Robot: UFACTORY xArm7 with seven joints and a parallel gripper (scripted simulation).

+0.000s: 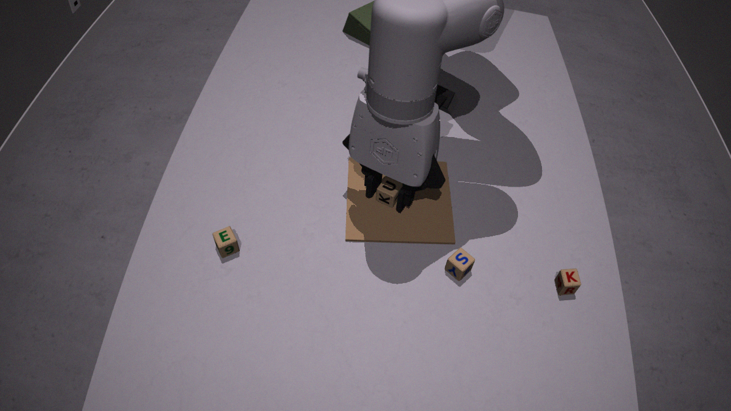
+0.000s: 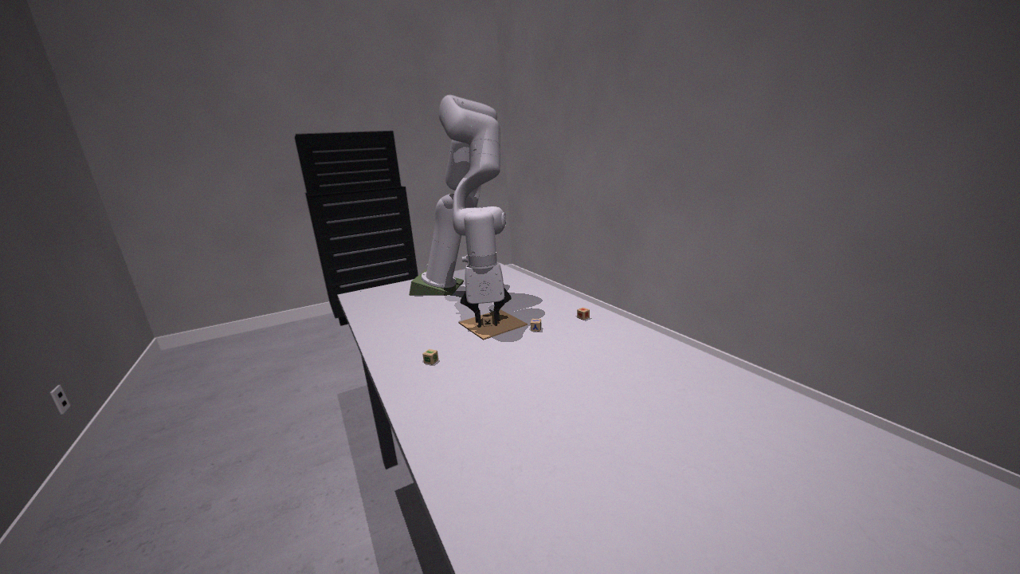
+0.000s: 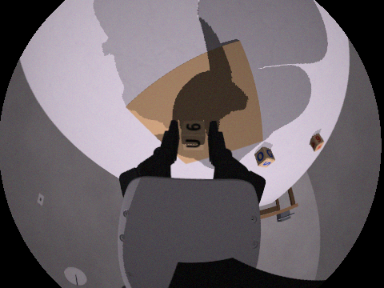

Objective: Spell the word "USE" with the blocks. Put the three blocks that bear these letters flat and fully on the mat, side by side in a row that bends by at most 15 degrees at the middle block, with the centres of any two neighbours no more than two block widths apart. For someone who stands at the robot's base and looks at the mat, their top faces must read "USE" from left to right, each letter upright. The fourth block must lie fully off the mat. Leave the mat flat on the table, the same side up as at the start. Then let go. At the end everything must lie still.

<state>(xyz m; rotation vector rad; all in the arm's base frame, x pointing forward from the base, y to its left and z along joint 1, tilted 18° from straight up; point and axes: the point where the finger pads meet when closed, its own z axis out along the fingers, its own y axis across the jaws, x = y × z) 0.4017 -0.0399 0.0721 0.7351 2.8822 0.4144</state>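
Right now my hand is 1 cm above the U block. From my hand the other things lie so: tan mat (2 cm to the left, 2 cm below); then S block (10 cm ahead, 9 cm to the left, 1 cm below); then E block (9 cm ahead, 20 cm to the right, 1 cm below).
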